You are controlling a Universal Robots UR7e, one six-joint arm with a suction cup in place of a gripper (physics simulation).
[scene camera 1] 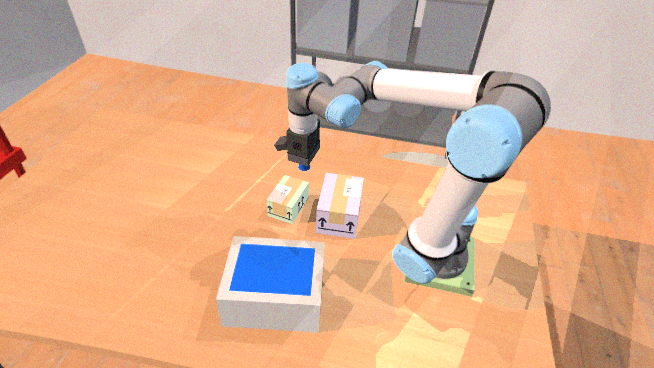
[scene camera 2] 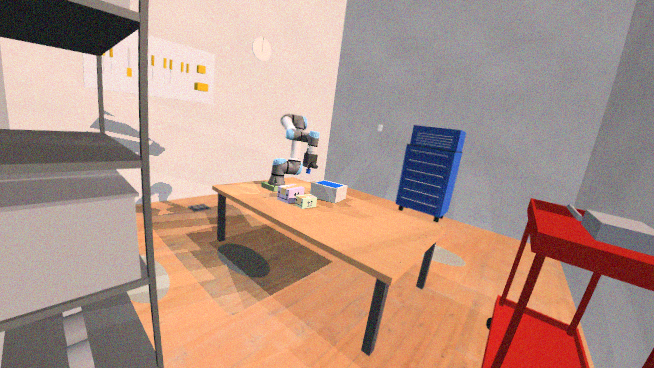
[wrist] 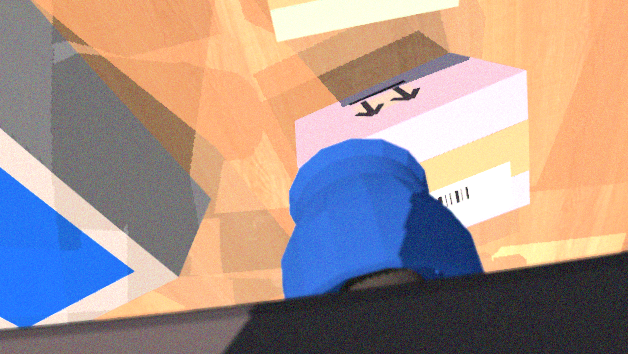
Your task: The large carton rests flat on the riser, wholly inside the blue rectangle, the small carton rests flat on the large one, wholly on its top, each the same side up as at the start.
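The large pink-lilac carton (scene camera 1: pixel 340 202) (scene camera 2: pixel 290 193) (wrist: pixel 480 145) sits flat on the table, arrows on its side pointing up. The small pale green carton (scene camera 1: pixel 288 198) (scene camera 2: pixel 305 201) (wrist: pixel 365 17) sits flat beside it, a short gap apart. The white riser (scene camera 1: pixel 270 315) (scene camera 2: pixel 337 194) (wrist: pixel 150 265) stands on the table, with the blue rectangle (scene camera 1: pixel 272 270) (scene camera 2: pixel 330 184) (wrist: pixel 55 255) bare on its top. My gripper, a blue suction cup (scene camera 1: pixel 304 167) (scene camera 2: pixel 308 171) (wrist: pixel 360 185), hangs in the air above the cartons and holds nothing; it hides part of the large carton in the wrist view.
The arm's green base plate (scene camera 1: pixel 450 286) (scene camera 2: pixel 270 186) is on the table (scene camera 1: pixel 125 240) (scene camera 2: pixel 360 225), to the right of the large carton in scene camera 1. A red cart (scene camera 2: pixel 590 250), a blue drawer cabinet (scene camera 2: pixel 430 175) and a shelf rack (scene camera 2: pixel 145 175) stand away from the table.
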